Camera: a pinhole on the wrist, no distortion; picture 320 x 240 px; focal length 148.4 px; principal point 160.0 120.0 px. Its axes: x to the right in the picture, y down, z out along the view. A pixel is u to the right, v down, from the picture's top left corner.
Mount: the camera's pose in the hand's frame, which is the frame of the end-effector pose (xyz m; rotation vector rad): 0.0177 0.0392 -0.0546 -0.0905 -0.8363 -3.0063
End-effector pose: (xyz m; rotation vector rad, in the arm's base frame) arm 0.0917 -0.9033 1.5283 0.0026 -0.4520 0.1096
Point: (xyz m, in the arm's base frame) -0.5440 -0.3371 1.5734
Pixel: 293.4 33.9
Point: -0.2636 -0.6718 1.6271
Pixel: 279.5 97.8
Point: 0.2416 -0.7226 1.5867
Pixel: outside the picture
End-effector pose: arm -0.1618 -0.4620 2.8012 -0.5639 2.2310 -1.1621
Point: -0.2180 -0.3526 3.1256
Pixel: behind the camera
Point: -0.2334 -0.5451 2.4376
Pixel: 80.2 87.6
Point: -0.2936 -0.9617 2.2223
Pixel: 32.9 153.9
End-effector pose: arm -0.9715 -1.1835 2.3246 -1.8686 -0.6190 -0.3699
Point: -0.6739 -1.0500 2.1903
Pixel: 73.2 94.8
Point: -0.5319 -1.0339 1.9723
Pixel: 108.3 56.9
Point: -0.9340 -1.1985 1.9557
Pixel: 262.7 42.5
